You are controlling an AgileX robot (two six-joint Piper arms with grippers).
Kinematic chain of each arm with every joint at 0, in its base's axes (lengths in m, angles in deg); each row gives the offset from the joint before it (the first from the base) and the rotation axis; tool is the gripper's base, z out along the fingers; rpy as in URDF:
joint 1: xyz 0 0 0.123 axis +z
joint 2: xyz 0 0 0 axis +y
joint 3: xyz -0.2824 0 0.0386 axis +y
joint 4: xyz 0.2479 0 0.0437 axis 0.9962 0 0.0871
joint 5: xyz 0 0 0 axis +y
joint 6: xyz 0.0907 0 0.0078 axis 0.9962 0 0.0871
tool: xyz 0 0 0 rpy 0 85 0
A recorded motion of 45 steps. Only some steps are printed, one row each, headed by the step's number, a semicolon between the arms.
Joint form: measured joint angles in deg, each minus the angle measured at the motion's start. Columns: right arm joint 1, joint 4, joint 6, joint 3, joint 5, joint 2; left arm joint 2, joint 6, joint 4, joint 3, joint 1, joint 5.
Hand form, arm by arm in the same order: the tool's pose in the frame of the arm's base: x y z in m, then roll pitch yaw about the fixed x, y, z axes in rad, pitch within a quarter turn. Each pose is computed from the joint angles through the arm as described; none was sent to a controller.
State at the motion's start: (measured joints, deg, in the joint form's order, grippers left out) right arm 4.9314 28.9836 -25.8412 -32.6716 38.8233 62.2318; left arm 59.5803 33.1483 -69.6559 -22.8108 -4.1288 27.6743
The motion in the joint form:
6: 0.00 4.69 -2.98 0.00 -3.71 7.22; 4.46 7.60 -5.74 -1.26 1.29 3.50
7: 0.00 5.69 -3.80 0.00 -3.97 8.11; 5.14 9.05 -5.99 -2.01 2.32 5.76
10: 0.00 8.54 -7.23 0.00 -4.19 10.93; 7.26 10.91 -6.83 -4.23 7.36 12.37
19: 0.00 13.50 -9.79 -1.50 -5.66 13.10; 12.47 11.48 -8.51 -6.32 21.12 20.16
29: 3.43 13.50 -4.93 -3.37 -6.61 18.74; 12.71 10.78 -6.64 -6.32 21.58 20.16
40: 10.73 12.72 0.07 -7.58 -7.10 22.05; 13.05 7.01 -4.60 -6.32 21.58 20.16
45: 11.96 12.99 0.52 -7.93 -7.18 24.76; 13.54 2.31 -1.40 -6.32 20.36 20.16
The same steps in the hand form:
6: 0.1987 0.0463 0.2113 2.8190 0.4880 -3.0512; 0.1836 -0.0549 0.2137 -2.2923 0.4409 -2.6541
7: 0.2006 0.0471 0.2086 2.8110 0.4808 -3.0544; 0.1860 -0.0546 0.2157 -2.2804 0.4399 -2.6749
10: 0.2056 0.0494 0.1998 2.7943 0.4549 -3.0413; 0.1951 -0.0461 0.2217 -2.2275 0.4081 -2.6674
19: 0.2173 0.0526 0.2011 2.7475 0.4785 -3.0892; 0.2112 -0.0046 0.2183 -2.1620 0.3000 -2.4995
29: 0.2289 0.0668 0.1869 2.7235 0.3920 -3.1190; 0.2102 -0.0027 0.2158 -2.1867 0.2944 -2.5122
40: 0.2383 0.1000 0.1904 2.7024 0.3798 -3.0688; 0.2091 -0.0024 0.2128 -2.2055 0.2445 -2.5022
45: 0.2404 0.1064 0.1798 2.7054 0.3366 -3.0567; 0.2073 -0.0062 0.2083 -2.2396 0.1856 -2.5171

